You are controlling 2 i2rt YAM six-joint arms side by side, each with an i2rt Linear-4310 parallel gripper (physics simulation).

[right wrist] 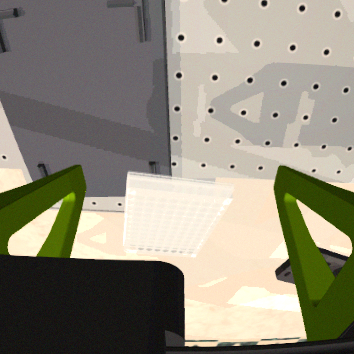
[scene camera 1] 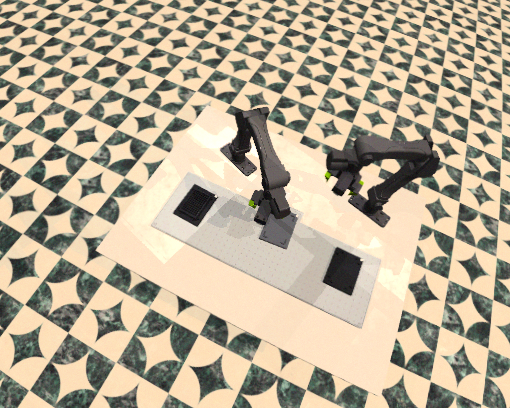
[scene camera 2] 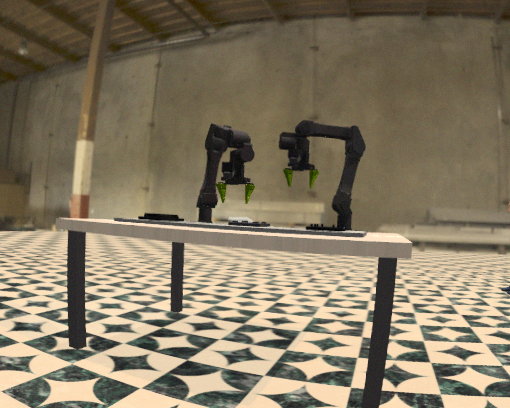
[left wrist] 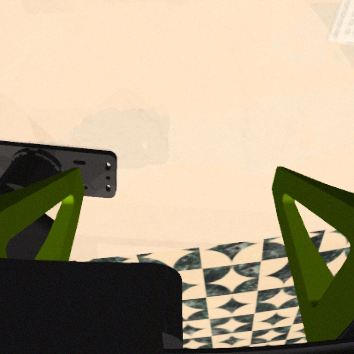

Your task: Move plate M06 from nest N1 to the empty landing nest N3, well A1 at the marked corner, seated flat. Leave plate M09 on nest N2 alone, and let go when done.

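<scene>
A black plate with a well grid [scene camera 1: 196, 204] [scene camera 2: 161, 217] sits at the left end of the pegboard. A flat dark grey nest with corner brackets [scene camera 1: 278, 232] [right wrist: 85, 65] is in the middle. A black nest with small posts [scene camera 1: 344, 271] [scene camera 2: 325, 228] is at the right end, with a white corner mark. A clear white gridded plate [scene camera 2: 240, 219] [left wrist: 345, 22] [right wrist: 172, 215] lies beside the grey nest. No plate or nest numbers are legible. My right gripper [scene camera 2: 235, 202] [right wrist: 179, 175] is open above the middle. My left gripper [scene camera 1: 344, 181] [scene camera 2: 300, 187] [left wrist: 177, 177] is open, high above the table.
The pale pegboard [scene camera 1: 225, 250] [right wrist: 280, 25] lies along the table [scene camera 1: 200, 285] [scene camera 2: 250, 242]. An arm base plate shows in the left wrist view [left wrist: 97, 172], and another in the right wrist view [right wrist: 285, 272]. The right arm covers part of the middle in scene camera 1.
</scene>
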